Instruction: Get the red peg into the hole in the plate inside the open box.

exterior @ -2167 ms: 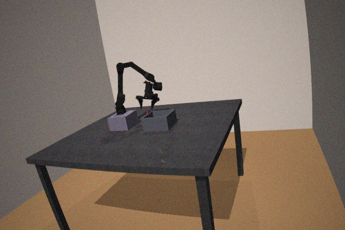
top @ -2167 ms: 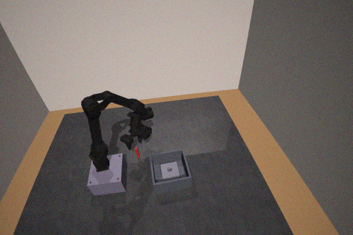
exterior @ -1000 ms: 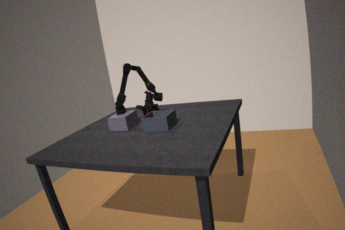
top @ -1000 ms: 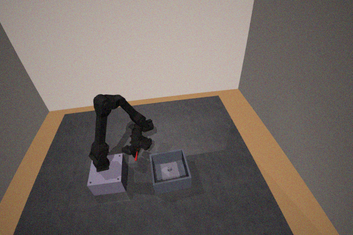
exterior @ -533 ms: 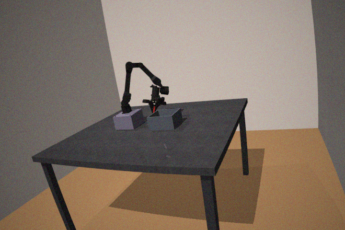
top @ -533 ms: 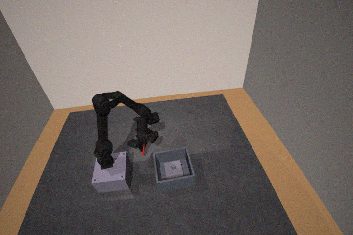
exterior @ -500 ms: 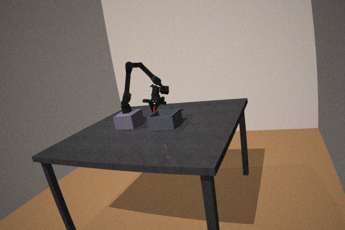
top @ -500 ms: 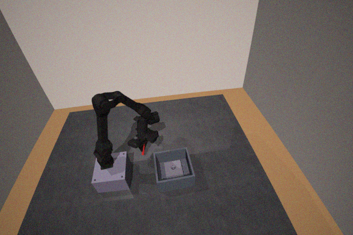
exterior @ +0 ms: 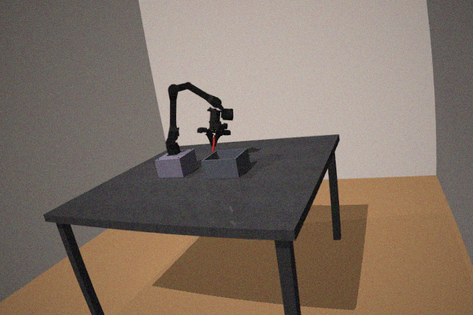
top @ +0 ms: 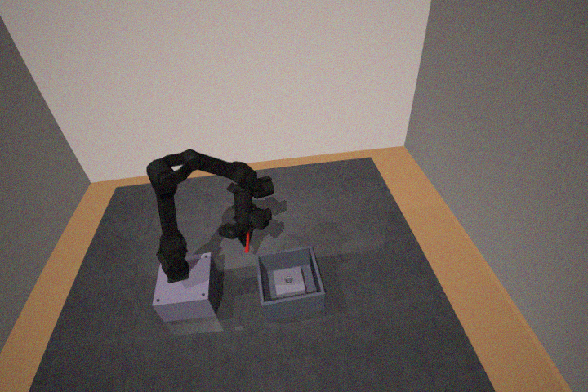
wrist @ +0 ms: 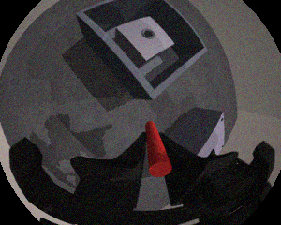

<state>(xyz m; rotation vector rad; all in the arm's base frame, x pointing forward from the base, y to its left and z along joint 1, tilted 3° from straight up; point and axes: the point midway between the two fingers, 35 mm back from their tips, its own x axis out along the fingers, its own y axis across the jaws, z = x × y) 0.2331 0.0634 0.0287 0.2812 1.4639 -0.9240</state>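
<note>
The plate lies 11 cm ahead of my gripper tip, 13 cm to the right of it and 7 cm below it. The rest, counted from my gripper tip: grey box (11 cm ahead, 13 cm to the right, 9 cm below); red peg (1 cm ahead, 2 cm above).
</note>
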